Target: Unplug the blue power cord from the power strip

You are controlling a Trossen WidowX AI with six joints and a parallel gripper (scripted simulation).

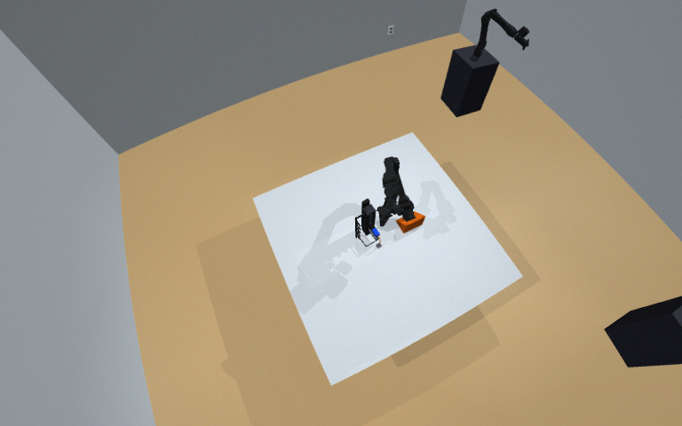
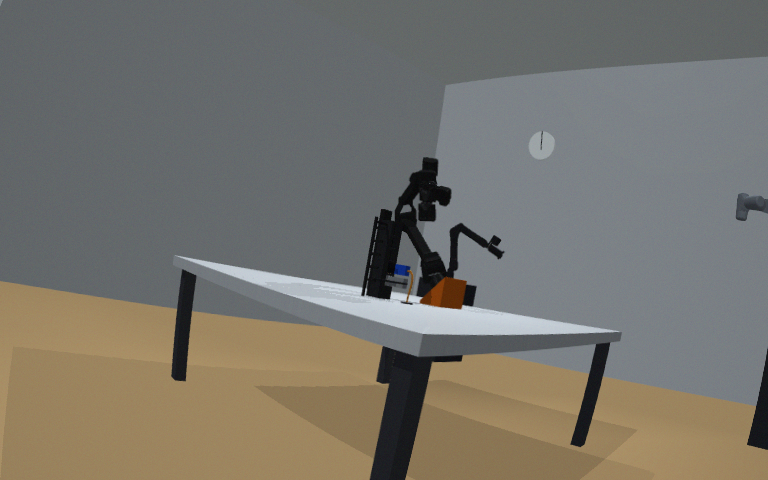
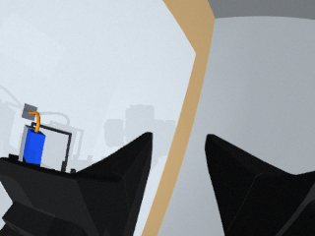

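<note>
Now: gripper tip 210 mm above the blue plug and 90 mm to the left of it. Also, from my gripper tip: grey anchor 330 mm below, 30 mm to the right, 20 mm behind.
</note>
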